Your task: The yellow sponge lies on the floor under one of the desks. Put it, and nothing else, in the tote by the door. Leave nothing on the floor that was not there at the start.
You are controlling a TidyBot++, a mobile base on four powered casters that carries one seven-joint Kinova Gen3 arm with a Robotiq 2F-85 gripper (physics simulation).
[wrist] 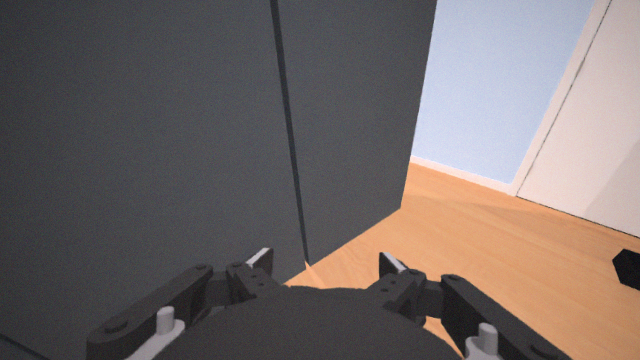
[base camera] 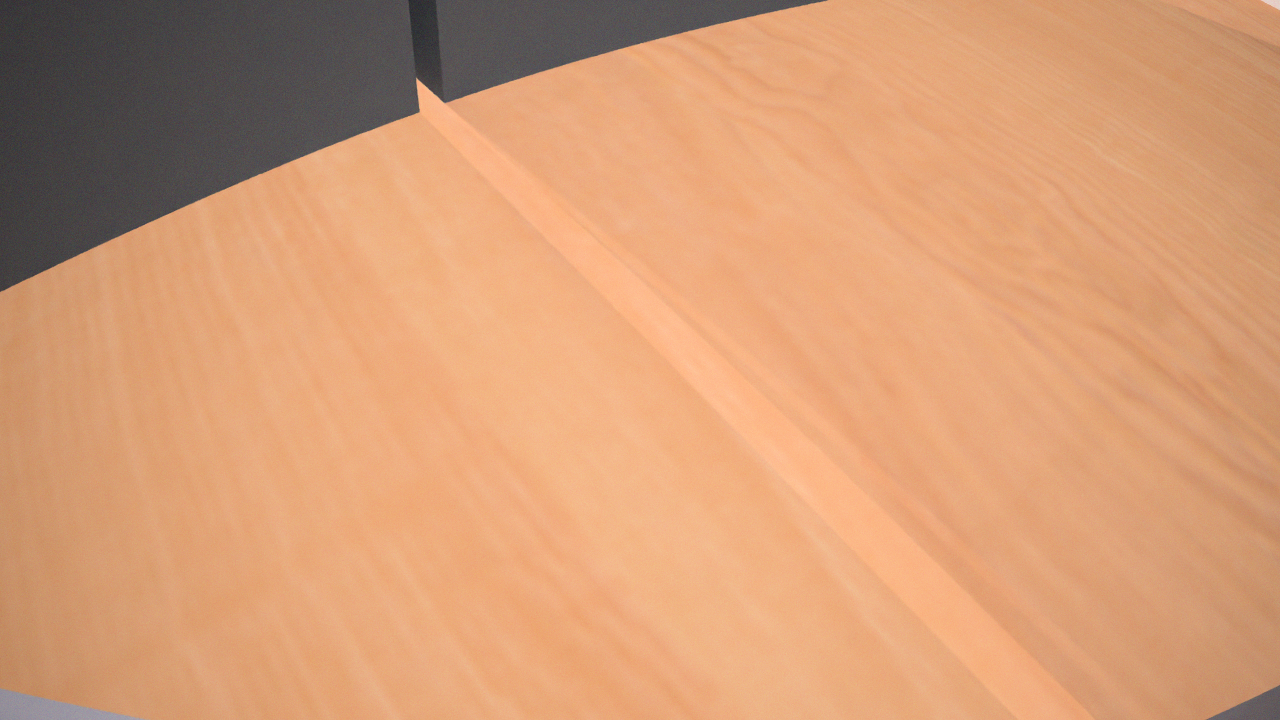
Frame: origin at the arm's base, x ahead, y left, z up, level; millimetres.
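Seen in the pictures: gripper, fingertip midpoint: (wrist: 325,262).
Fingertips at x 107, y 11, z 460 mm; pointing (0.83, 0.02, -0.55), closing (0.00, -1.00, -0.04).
Note:
A point is followed by its place in that frame.
My gripper (wrist: 325,262) {x 107, y 11, z 460 mm} is open and empty, its two fingers wide apart low in the wrist view, with a dark panel and wooden floor beyond them. The yellow sponge, the desks and the tote do not show in either view. A pale door-like panel (wrist: 600,165) {x 1162, y -1858, z 26 mm} stands at the right of the wrist view; I cannot tell for sure that it is the door.
A tall dark grey partition (wrist: 175,125) {x 493, y 436, z 508 mm} (base camera: 196,107) {x 582, y 322, z -316 mm} with a narrow vertical seam stands close ahead and to the left. It ends before a light blue wall (wrist: 480,90) {x 1849, y -1343, z 467 mm}. A black object (wrist: 628,269) {x 612, y -1561, z -323 mm} is on the wooden floor (wrist: 480,240) {x 911, y -986, z -397 mm} (base camera: 447,402) {x 378, y 87, z -397 mm} at the right edge.

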